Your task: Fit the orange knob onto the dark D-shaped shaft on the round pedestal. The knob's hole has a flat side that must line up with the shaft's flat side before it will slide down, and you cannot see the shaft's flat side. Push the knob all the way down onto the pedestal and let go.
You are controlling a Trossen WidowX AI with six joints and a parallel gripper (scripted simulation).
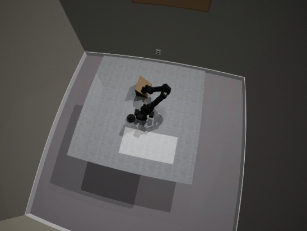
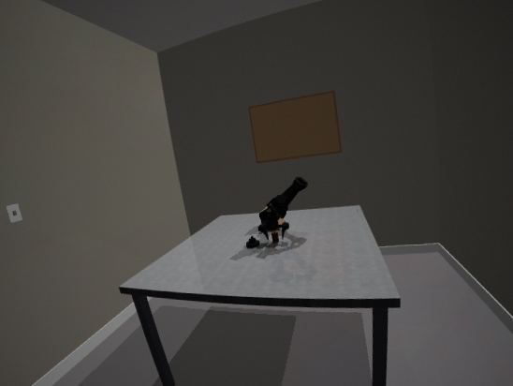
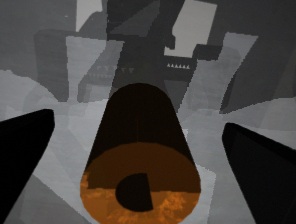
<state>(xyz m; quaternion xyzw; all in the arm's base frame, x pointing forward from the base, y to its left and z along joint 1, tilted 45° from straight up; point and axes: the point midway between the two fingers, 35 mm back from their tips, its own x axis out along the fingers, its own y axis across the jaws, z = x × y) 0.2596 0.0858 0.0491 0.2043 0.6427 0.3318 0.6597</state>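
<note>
The round pedestal lies 6 cm ahead of my gripper tip, 13 cm to the right of it and 2 cm above it. The rest, counted from my gripper tip: orange knob: 2 cm above.
</note>
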